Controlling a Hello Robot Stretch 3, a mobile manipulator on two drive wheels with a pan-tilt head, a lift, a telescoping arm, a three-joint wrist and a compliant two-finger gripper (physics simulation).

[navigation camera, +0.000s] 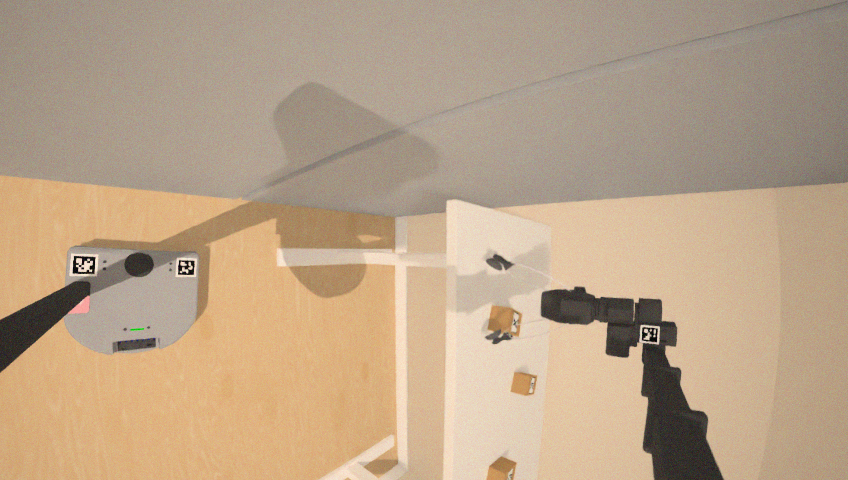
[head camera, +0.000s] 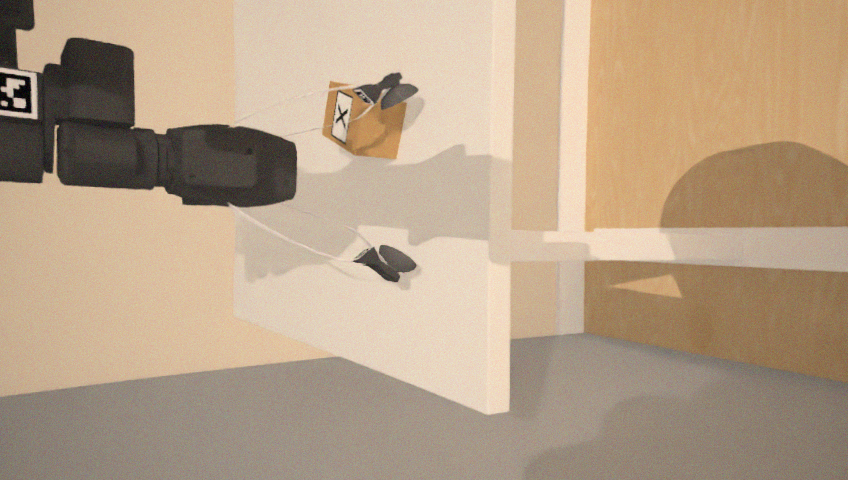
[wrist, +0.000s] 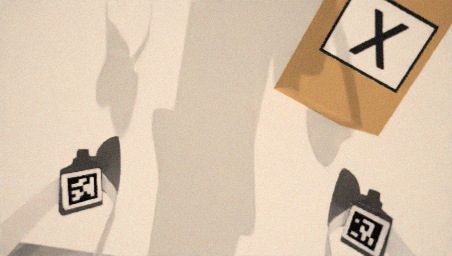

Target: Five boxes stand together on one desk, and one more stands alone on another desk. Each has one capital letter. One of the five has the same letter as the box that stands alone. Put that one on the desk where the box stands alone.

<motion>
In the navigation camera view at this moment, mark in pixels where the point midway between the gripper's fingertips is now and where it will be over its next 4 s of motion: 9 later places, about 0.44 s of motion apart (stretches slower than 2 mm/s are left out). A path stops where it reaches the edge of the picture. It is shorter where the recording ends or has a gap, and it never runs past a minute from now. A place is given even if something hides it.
The gripper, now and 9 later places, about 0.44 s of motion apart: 486,298; 488,302; 493,315; 494,322; 493,321; 488,320; 491,321; 494,321; 490,320; 489,320
</motion>
